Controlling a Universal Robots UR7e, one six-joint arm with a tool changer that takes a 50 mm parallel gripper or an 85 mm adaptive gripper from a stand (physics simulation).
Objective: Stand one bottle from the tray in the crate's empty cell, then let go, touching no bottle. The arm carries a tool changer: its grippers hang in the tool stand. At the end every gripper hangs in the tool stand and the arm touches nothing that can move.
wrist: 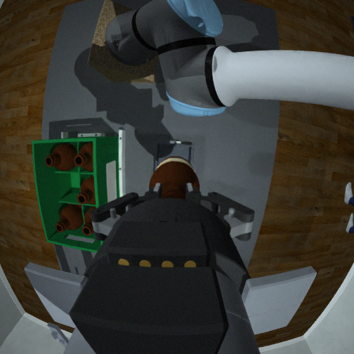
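My gripper (pixel 175 190) is shut on a brown bottle (pixel 174 175), whose rounded body with a pale rim shows beyond the fingertips at the middle of the wrist view. The green crate (pixel 107 149) stands at the left, apart from the held bottle. It holds several brown bottles, necks towards the camera: two at the far end, one in the middle row on the right, and two at the near end. The middle-row cell on the left looks empty. A small dark tray (pixel 189 151) shows partly behind the held bottle, which hides the rest. The tool stand cannot be made out.
A pale upright rail (pixel 121 165) runs beside the crate's right side. A speckled tan block (pixel 104 62) stands at the far left, partly behind the arm. My arm's white link (pixel 285 77) reaches in from the right. Light grey plates (pixel 280 300) (pixel 55 292) flank the gripper body.
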